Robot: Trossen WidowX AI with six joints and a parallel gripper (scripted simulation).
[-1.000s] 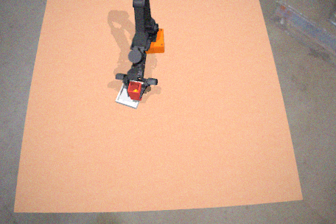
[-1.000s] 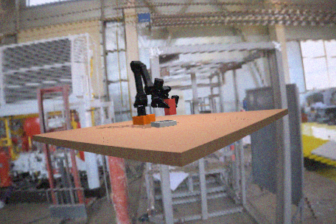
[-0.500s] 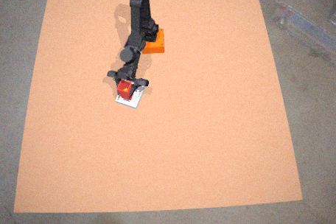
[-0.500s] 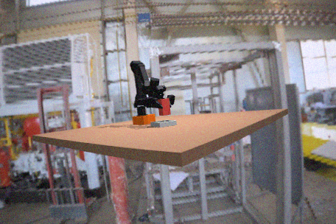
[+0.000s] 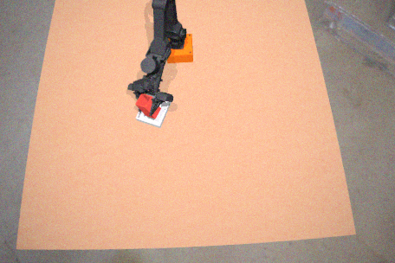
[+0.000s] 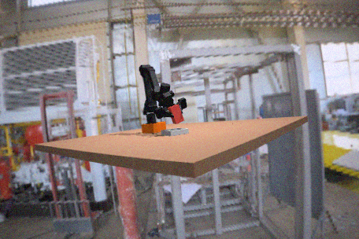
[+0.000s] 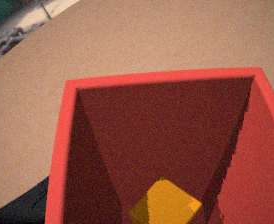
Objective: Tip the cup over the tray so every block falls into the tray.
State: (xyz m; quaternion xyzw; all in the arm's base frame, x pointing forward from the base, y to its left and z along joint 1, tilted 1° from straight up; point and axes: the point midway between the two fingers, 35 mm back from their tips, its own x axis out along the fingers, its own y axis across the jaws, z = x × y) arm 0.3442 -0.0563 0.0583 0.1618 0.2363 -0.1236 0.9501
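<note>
Right now the red square cup is 3 cm behind my gripper tip, 2 cm to the left of it and 2 cm below it. Round my gripper tip: yellow block (3 cm behind, 1 cm to the left).
</note>
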